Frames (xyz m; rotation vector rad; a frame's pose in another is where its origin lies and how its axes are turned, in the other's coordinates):
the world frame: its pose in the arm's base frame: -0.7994 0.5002 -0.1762 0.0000 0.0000 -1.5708
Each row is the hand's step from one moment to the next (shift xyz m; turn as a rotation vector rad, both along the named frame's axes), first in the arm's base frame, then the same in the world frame.
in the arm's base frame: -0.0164 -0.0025 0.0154 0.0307 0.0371 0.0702
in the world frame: 0.0025 -0.0164 0.0154 -0.0371 0.0307 0.0702
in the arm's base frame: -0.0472 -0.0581 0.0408 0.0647 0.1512 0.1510
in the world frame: 0.0581 -0.0472 0.0408 -0.1512 0.0647 0.1510
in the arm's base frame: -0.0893 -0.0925 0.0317 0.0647 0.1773 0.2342
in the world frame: 0.0925 -0.0893 0.0317 -0.1773 0.0647 0.2342
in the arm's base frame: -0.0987 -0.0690 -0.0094 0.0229 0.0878 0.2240
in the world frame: 0.0690 -0.0987 -0.0094 -0.0878 0.0229 0.2240
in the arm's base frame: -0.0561 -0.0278 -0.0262 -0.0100 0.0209 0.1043
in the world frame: 0.0278 -0.0561 -0.0262 -0.0209 -0.0100 0.1043
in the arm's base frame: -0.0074 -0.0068 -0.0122 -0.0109 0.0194 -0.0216
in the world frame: 0.0068 -0.0074 -0.0122 -0.0194 -0.0109 -0.0216
